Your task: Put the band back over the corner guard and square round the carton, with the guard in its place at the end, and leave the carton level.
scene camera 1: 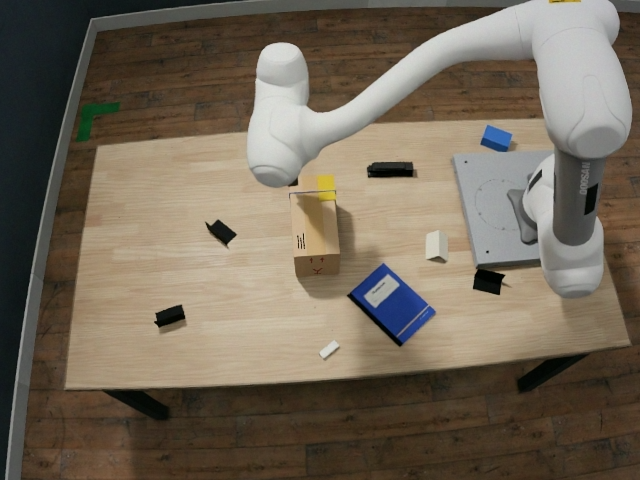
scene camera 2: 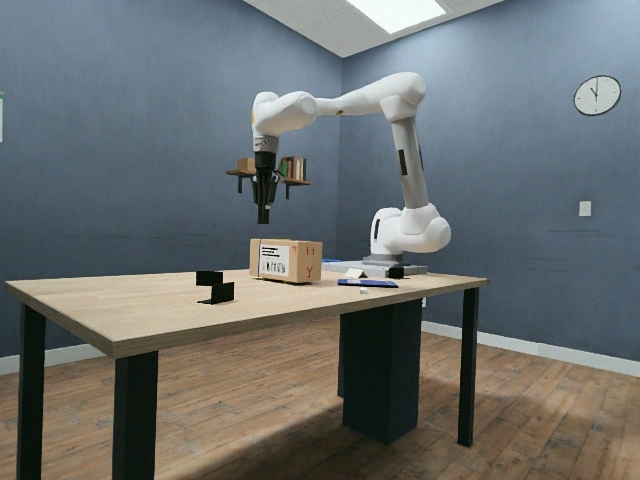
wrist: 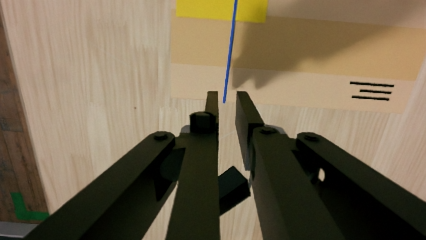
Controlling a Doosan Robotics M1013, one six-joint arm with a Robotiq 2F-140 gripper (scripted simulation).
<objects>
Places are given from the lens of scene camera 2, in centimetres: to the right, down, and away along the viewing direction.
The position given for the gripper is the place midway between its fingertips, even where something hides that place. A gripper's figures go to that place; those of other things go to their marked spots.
gripper (scene camera 2: 263,223): -20, -6, 138
brown carton (scene camera 2: 296,261): -8, 7, 125
</objects>
